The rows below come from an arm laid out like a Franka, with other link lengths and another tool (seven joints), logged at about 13 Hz.
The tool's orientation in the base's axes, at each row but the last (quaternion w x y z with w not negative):
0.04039 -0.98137 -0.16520 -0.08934
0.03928 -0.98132 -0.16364 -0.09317
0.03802 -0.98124 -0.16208 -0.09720
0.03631 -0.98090 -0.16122 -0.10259
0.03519 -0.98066 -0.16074 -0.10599
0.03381 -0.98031 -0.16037 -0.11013
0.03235 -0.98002 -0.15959 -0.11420
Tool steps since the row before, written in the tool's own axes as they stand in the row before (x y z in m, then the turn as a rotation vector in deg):
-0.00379 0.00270 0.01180 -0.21 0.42 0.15
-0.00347 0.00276 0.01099 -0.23 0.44 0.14
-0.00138 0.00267 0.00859 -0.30 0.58 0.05
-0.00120 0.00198 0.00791 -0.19 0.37 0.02
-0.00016 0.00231 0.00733 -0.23 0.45 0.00
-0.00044 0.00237 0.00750 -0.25 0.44 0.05
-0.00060 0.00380 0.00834 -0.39 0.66 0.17
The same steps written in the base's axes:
-0.00072 -0.00246 -0.01242 -0.03 -0.45 -0.21
-0.00045 -0.00251 -0.01157 -0.05 -0.47 -0.20
0.00112 -0.00204 -0.00880 -0.08 -0.64 -0.13
0.00103 -0.00142 -0.00805 -0.05 -0.41 -0.07
0.00204 -0.00148 -0.00726 -0.07 -0.50 -0.07
0.00189 -0.00162 -0.00747 -0.08 -0.49 -0.12
0.00244 -0.00295 -0.00835 -0.11 -0.73 -0.27

